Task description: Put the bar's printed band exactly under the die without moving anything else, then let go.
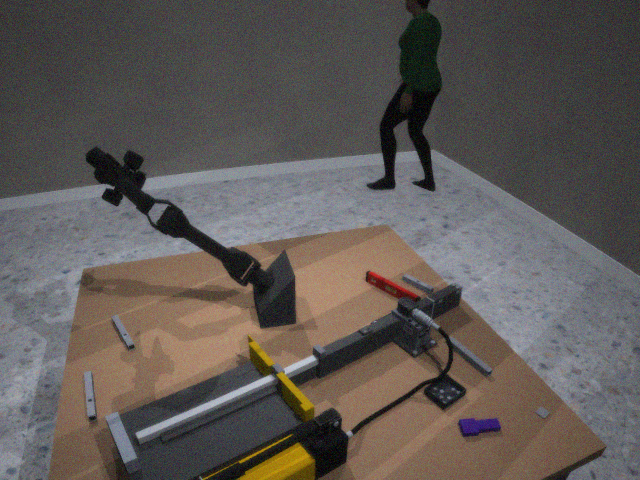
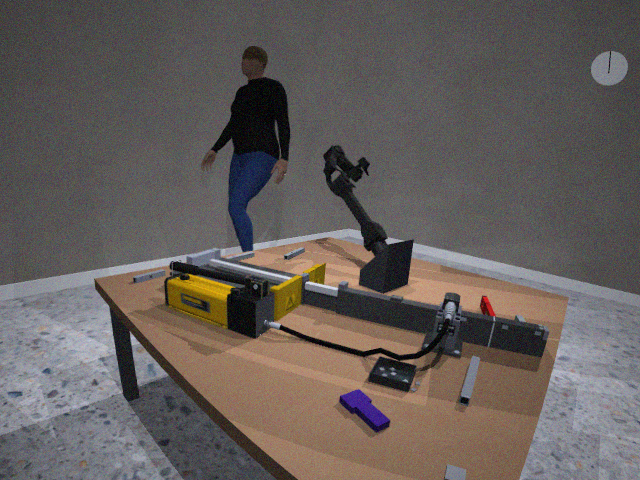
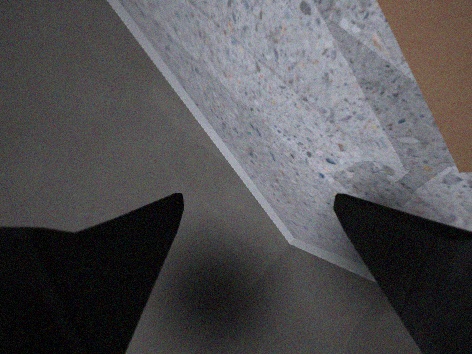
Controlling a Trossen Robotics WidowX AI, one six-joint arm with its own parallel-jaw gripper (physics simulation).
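Places are measured from the arm's base along level axes (x left, y back, z up), in metres.
Where they show: gripper, fingertip midpoint: [image 2: 361, 181] [image 3: 258, 200]; arm's base, origin of the base link: [image 1: 266, 282] [image 2: 385, 257].
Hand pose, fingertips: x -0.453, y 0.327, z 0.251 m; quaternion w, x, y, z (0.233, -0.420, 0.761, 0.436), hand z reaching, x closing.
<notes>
Things, the pixels of their top centre, and the offset from my fingertips. "pt": a spot on its surface instead.
- long pale bar, surface spot: [image 1: 206, 408] [image 2: 248, 269] pt dx +0.260, dy -0.797, dz -0.282 m
- upright yellow plate, surface spot: [image 1: 294, 395] pt dx +0.470, dy -0.805, dz -0.260 m
- dark rail, surface spot: [image 1: 356, 345] [image 2: 378, 303] pt dx +0.671, dy -0.622, dz -0.292 m
- grey head with a cable, surface spot: [image 2: 448, 322] pt dx +0.908, dy -0.663, dz -0.246 m
- thin white line, surface spot: [image 2: 491, 331] pt dx +0.957, dy -0.492, dz -0.305 m
- yellow-and-black unit, surface spot: [image 1: 281, 462] pt dx +0.414, dy -0.984, dz -0.268 m
- black cable, surface spot: [image 2: 330, 347] [image 1: 386, 411] pt dx +0.701, dy -0.825, dz -0.348 m
- black tray, surface spot: [image 2: 391, 379] pt dx +0.891, dy -0.832, dz -0.331 m
- purple block, middle of its top: [image 2: 365, 407] [image 1: 480, 424] dx +0.913, dy -0.932, dz -0.337 m
- red level, middle of its top: [image 2: 489, 308] [image 1: 392, 284] dx +0.881, dy -0.319, dz -0.311 m
A long pale bar [image 1: 206, 408] [image 2: 253, 273] lies along the dark bed, passes through the upright yellow plate [image 1: 294, 395] [image 2: 287, 297] and runs up to the dark rail [image 1: 356, 345] [image 2: 387, 308]. A grey head with a cable [image 1: 412, 330] [image 2: 448, 322] stands at the rail; whether it holds the die I cannot tell. A thin white line [image 2: 491, 331] crosses the rail beyond this head. The bar's printed band cannot be made out. My gripper [image 3: 258, 200] is open and empty, raised high beyond the table edge, far from the bar, facing wall and floor.
A yellow-and-black unit [image 1: 281, 462] [image 2: 199, 301] stands beside the bed. A black cable [image 1: 390, 405] [image 2: 330, 347] runs to the head. Around lie a black tray [image 1: 444, 392] [image 2: 391, 379], purple block [image 1: 479, 426] [image 2: 364, 409], red level [image 1: 391, 285] [image 2: 486, 305] and several grey bars [image 1: 123, 332] [image 2: 469, 380].
</notes>
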